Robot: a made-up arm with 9 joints.
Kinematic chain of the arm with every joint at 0, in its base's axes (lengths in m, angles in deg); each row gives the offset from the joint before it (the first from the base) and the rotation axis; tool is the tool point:
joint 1: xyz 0 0 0.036 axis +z
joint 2: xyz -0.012 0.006 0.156 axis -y
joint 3: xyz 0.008 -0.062 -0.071 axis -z
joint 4: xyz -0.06 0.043 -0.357 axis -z
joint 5: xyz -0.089 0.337 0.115 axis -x
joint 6: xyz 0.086 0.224 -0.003 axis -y
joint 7: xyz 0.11 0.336 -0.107 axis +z
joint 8: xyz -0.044 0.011 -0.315 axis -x
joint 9: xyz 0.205 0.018 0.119 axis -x
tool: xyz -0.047 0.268 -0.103
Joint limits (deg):
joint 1: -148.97..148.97
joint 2: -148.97..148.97
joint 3: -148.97..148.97
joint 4: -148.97..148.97
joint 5: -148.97..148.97
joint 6: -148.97..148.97
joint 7: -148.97..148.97
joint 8: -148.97..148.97
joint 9: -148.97..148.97
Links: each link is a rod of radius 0.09 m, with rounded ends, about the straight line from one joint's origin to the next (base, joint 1, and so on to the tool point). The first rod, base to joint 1, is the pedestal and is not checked.
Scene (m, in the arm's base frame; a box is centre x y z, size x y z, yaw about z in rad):
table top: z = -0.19
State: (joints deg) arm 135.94 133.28 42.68 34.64 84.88 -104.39 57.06 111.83 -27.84
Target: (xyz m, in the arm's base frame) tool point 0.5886 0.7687 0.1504
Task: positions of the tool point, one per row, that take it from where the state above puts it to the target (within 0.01 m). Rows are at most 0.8 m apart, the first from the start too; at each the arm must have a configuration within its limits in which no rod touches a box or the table.
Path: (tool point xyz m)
1: -1.1155 0.3423 0.6618
2: -0.7334 0.9014 0.3369
3: -0.0377 1.0735 0.1601
4: 0.5887 0.7686 0.1504

